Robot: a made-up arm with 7 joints.
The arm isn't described. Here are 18 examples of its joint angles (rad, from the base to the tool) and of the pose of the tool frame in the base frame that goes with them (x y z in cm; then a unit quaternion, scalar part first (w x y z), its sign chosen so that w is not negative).
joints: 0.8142 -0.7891 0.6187 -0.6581 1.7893 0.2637 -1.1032
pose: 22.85 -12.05 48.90 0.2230 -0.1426 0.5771 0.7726
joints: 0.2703 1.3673 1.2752 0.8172 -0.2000 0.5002 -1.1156
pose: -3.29 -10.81 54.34 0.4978 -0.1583 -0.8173 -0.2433
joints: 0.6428 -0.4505 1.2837 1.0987 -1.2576 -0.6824 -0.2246
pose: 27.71 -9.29 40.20 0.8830 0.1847 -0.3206 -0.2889
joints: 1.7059 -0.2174 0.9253 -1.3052 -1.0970 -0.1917 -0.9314
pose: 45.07 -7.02 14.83 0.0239 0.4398 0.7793 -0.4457
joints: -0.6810 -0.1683 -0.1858 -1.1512 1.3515 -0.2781 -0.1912
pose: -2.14 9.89 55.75 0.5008 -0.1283 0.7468 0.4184
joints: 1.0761 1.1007 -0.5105 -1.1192 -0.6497 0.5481 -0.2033
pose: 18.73 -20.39 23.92 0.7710 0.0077 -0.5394 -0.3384
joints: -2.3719 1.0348 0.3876 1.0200 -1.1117 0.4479 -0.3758
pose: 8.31 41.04 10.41 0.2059 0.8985 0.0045 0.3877
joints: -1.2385 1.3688 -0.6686 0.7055 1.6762 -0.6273 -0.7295
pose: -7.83 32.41 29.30 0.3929 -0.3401 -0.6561 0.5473
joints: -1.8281 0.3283 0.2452 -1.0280 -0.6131 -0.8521 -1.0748
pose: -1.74 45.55 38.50 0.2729 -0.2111 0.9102 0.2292
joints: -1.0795 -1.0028 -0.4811 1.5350 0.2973 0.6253 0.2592
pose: 14.49 32.47 40.99 0.4643 0.0676 0.2548 -0.8455
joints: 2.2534 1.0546 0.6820 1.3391 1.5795 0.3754 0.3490
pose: 49.01 -7.21 5.20 0.0895 0.1188 -0.8227 -0.5487
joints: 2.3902 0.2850 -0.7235 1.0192 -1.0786 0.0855 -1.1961
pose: 24.66 6.31 8.30 0.5176 0.6787 -0.4078 0.3244
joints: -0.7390 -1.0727 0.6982 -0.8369 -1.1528 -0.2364 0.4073
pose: 8.92 25.40 43.44 0.9163 0.0623 -0.3622 -0.1593
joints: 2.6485 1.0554 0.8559 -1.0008 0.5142 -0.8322 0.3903
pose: 33.49 16.11 -9.32 0.4469 -0.4274 0.5885 -0.5209
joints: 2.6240 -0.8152 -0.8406 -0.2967 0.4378 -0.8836 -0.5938
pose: 37.56 5.99 14.37 0.1630 -0.6241 -0.4002 0.6510
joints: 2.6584 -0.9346 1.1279 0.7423 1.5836 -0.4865 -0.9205
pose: 38.64 12.71 10.09 0.2212 0.0321 -0.3776 0.8986
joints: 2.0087 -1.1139 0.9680 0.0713 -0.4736 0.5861 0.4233
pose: 37.18 4.39 34.01 0.3376 0.8704 -0.0565 -0.3539
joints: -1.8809 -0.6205 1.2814 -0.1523 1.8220 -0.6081 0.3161
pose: 2.92 34.33 45.29 0.6051 -0.3348 0.6357 0.3430
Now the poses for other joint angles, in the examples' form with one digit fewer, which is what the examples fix.
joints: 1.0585 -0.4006 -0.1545 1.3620 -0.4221 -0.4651 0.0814
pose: 32.8 -7.8 37.0 0.301 0.075 -0.943 -0.118
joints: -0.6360 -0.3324 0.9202 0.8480 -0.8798 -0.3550 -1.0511
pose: 3.7 16.6 59.0 0.540 0.130 -0.803 -0.216
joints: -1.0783 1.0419 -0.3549 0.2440 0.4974 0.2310 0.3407
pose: -11.3 25.3 53.6 0.295 0.826 0.348 -0.332
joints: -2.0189 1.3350 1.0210 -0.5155 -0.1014 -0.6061 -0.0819
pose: -2.1 52.5 19.5 0.769 -0.101 0.623 0.105
